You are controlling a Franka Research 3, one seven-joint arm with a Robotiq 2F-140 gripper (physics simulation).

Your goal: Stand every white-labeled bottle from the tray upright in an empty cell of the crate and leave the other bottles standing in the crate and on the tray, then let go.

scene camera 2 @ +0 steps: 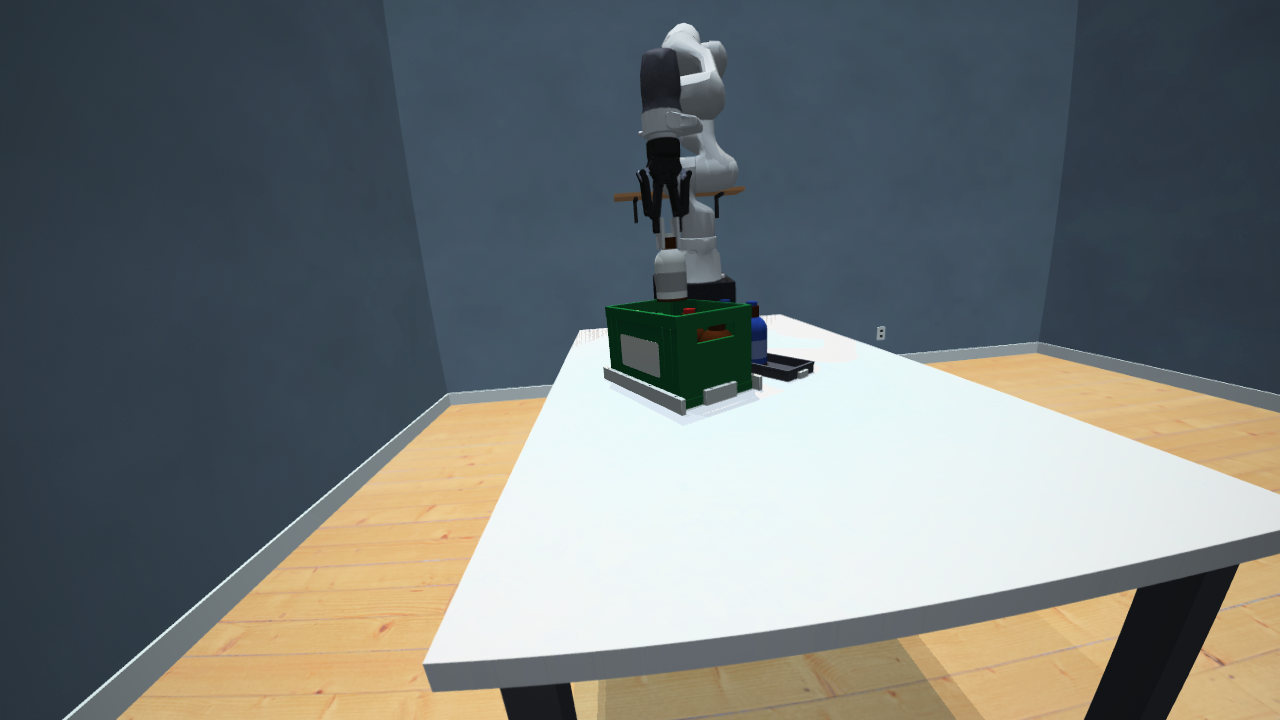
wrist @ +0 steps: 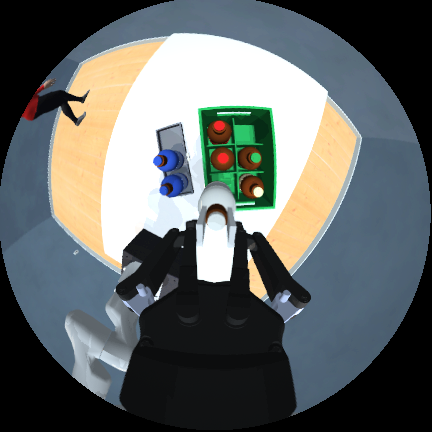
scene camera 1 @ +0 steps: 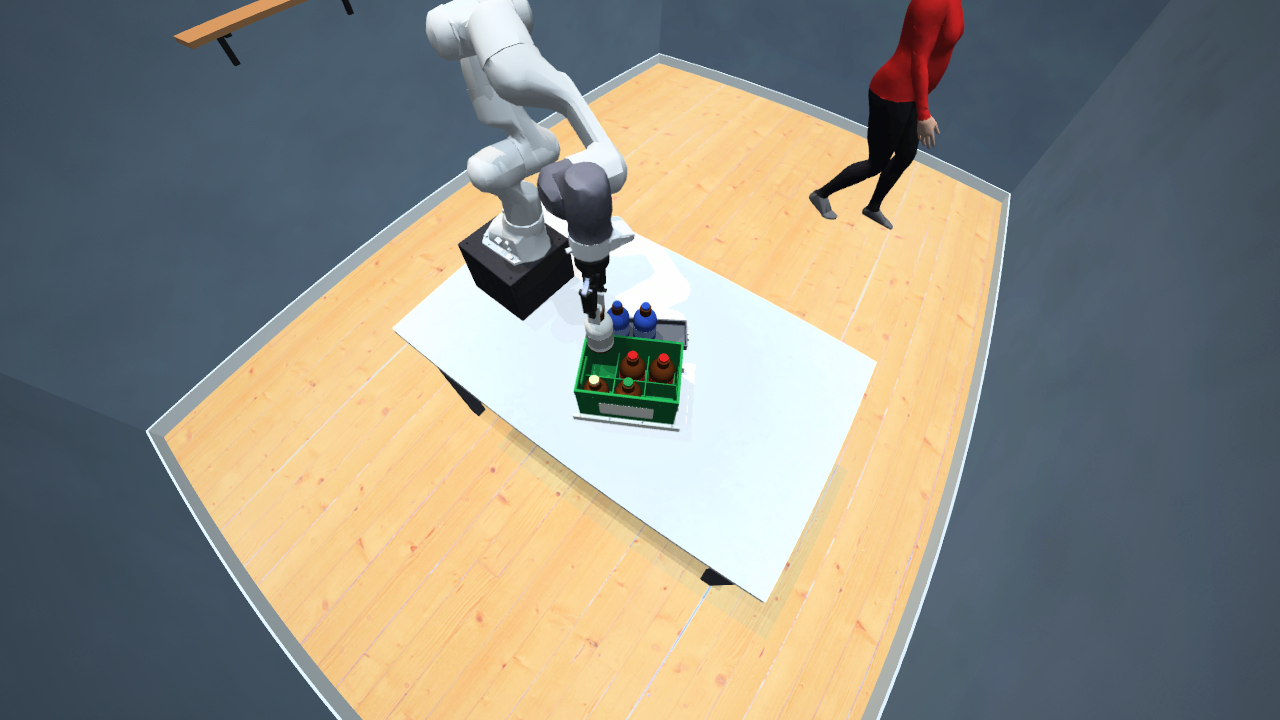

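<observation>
My gripper [scene camera 1: 594, 308] [scene camera 2: 669, 234] [wrist: 216, 214] is shut on the neck of a white-labeled bottle [scene camera 1: 599, 334] [scene camera 2: 670, 273] [wrist: 216, 195]. The bottle hangs about upright, its base a little above the rim at one corner of the green crate [scene camera 1: 666, 413] [scene camera 2: 716, 368] [wrist: 274, 150]. In the crate stand two red-capped bottles [wrist: 219, 132] [wrist: 222, 158], a green-capped one [wrist: 250, 158] and a cream-capped one [wrist: 252, 186]. Two cells are empty: one by the held bottle, one at the diagonally opposite corner. Two blue bottles [wrist: 169, 160] [wrist: 173, 185] stand on the tray [scene camera 1: 673, 332] [scene camera 2: 787, 367] [wrist: 172, 135].
The tray lies beside the crate's long side, and its blue bottles stand near the held bottle. Low pale rails [scene camera 2: 644, 391] edge the crate's base on the white table [scene camera 1: 760, 429] [scene camera 2: 805, 519]. A person in red [scene camera 1: 913, 62] is beyond the table.
</observation>
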